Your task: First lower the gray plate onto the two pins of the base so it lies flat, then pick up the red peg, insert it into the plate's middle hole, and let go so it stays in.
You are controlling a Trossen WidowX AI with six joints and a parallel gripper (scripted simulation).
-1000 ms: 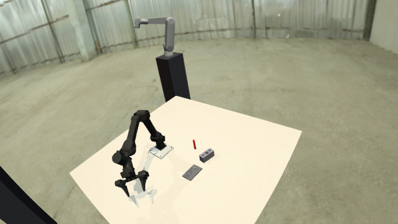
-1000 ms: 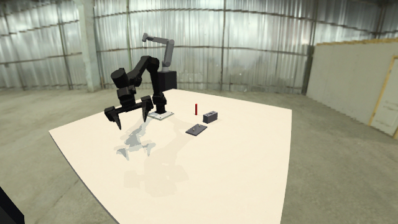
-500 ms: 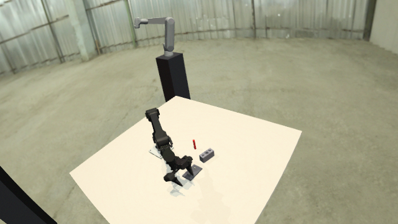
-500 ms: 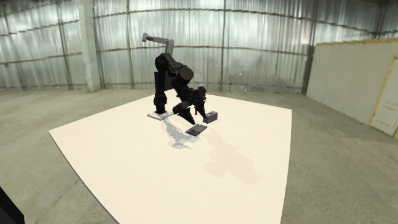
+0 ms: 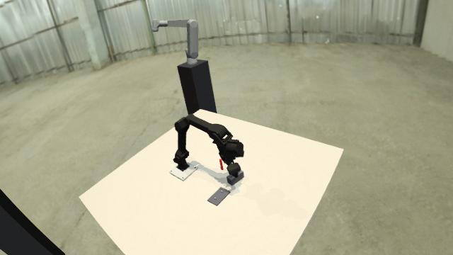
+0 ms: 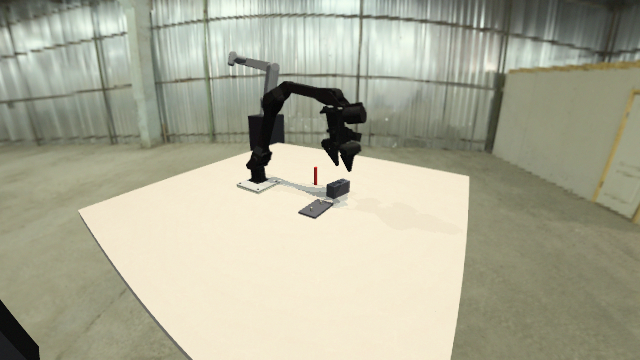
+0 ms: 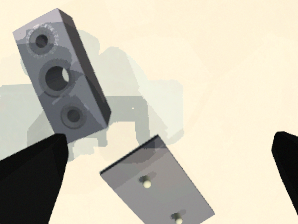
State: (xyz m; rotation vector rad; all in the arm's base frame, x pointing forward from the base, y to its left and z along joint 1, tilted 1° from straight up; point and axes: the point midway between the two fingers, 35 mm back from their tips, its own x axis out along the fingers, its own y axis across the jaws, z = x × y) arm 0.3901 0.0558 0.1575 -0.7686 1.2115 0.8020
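Right now the gray plate is 50 mm behind my gripper tip, 50 mm to the left of it and 90 mm below it. From my gripper tip the other things lie so: base (40 mm behind, 100 mm to the right, 120 mm below); red peg (180 mm behind, 80 mm to the left, 90 mm below).
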